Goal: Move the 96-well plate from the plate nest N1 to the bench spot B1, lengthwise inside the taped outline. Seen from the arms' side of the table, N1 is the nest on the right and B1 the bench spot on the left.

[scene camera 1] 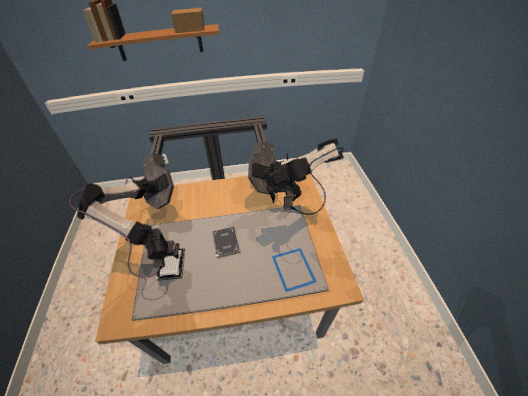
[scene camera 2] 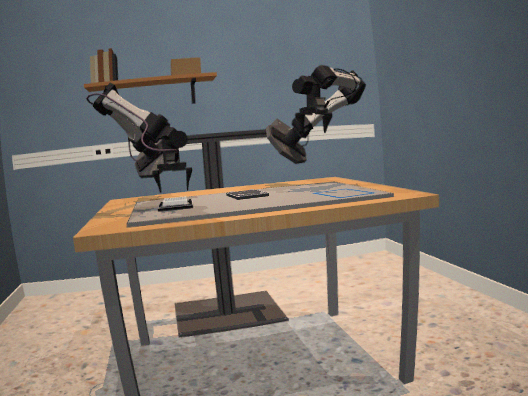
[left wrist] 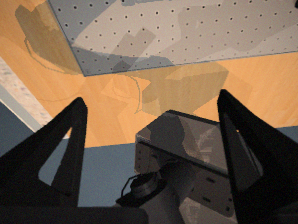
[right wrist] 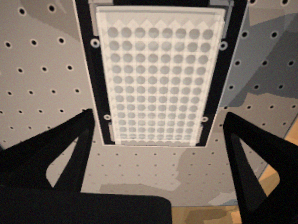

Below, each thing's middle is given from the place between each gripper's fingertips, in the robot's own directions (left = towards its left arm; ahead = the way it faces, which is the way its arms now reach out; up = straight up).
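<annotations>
I see the white 96-well plate [right wrist: 172,91], and my right gripper is 4 cm above it.
My left gripper is 580 mm to the left of the white 96-well plate and 120 mm short of it, and it is also 210 mm above it.
</annotations>
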